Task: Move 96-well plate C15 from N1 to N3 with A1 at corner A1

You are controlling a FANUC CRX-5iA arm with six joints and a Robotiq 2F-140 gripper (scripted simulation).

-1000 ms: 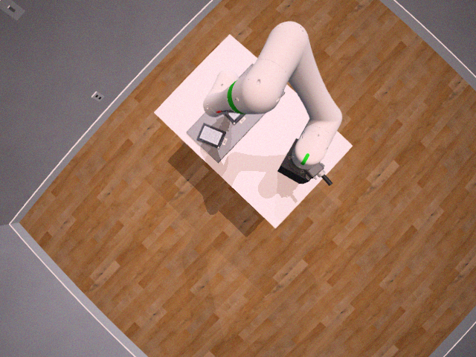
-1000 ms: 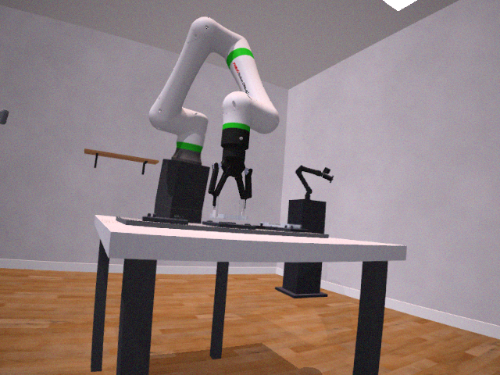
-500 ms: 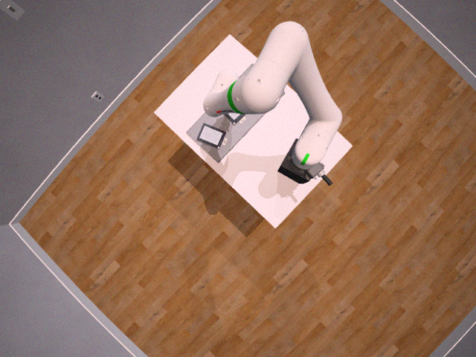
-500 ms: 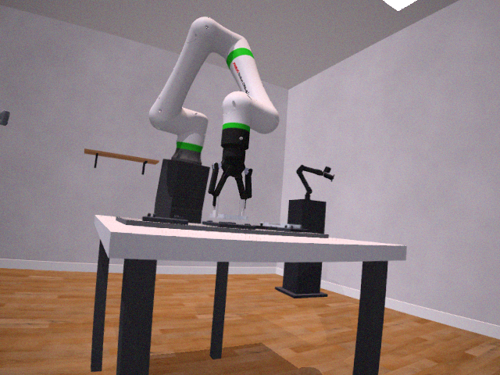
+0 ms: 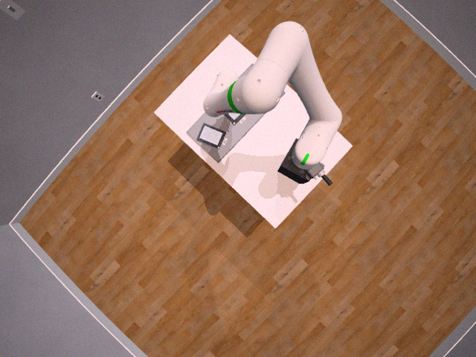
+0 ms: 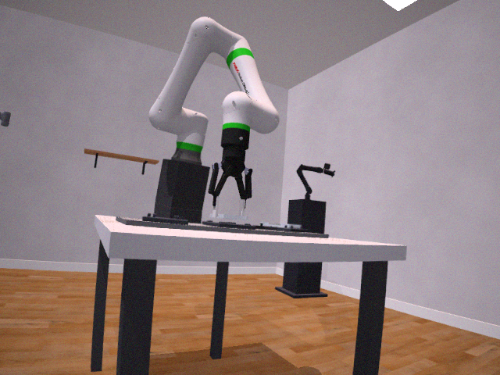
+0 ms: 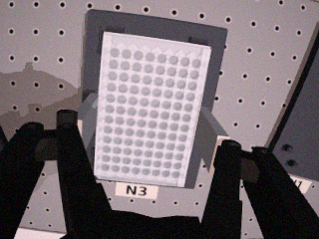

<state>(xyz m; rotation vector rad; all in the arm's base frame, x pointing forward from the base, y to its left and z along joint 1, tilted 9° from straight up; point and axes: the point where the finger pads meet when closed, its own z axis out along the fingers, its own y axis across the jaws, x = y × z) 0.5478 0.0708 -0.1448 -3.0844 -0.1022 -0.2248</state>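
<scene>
My hand is 50 mm above the landing nest N3. From my hand the other things lie so: N3 label (100 mm behind, 10 mm to the right, 50 mm below); N1 label (60 mm behind, 190 mm to the right, 50 mm below).
</scene>
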